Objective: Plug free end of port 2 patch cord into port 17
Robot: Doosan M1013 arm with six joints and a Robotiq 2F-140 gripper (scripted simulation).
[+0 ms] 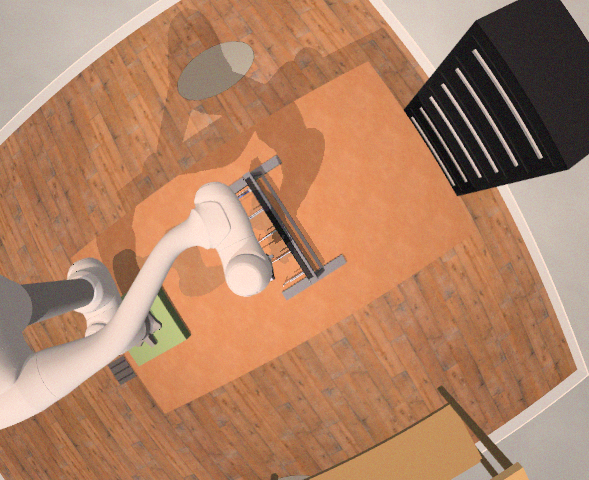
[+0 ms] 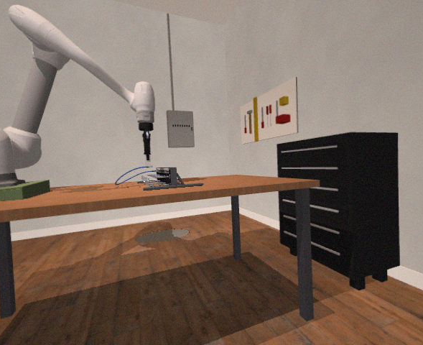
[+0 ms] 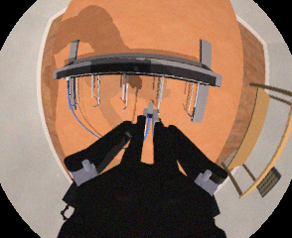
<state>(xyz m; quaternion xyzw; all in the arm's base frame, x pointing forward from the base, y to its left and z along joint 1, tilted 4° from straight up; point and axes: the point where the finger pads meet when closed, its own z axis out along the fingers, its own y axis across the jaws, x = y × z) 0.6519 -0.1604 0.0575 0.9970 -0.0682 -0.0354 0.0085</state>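
My gripper is now 10 mm short of the pale plug and 30 mm above it.
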